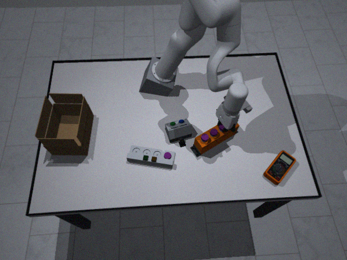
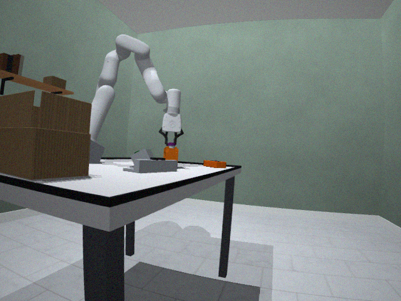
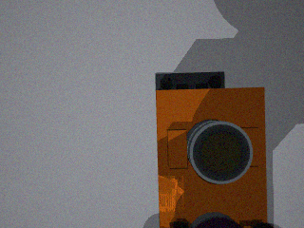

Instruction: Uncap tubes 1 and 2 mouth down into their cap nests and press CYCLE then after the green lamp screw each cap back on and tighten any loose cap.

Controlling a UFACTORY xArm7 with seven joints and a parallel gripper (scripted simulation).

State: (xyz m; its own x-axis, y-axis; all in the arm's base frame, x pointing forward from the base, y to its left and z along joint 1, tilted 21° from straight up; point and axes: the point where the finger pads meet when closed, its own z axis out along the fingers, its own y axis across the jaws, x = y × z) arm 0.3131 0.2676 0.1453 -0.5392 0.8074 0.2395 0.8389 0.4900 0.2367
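Right now the purple cap is 10 mm below my hand. Also, from my hand: tube 1: 30 mm behind, 40 mm to the left, 10 mm below; blue key: 50 mm behind, 200 mm to the right, 60 mm below; grey key housing: 20 mm behind, 210 mm to the right, 80 mm below.
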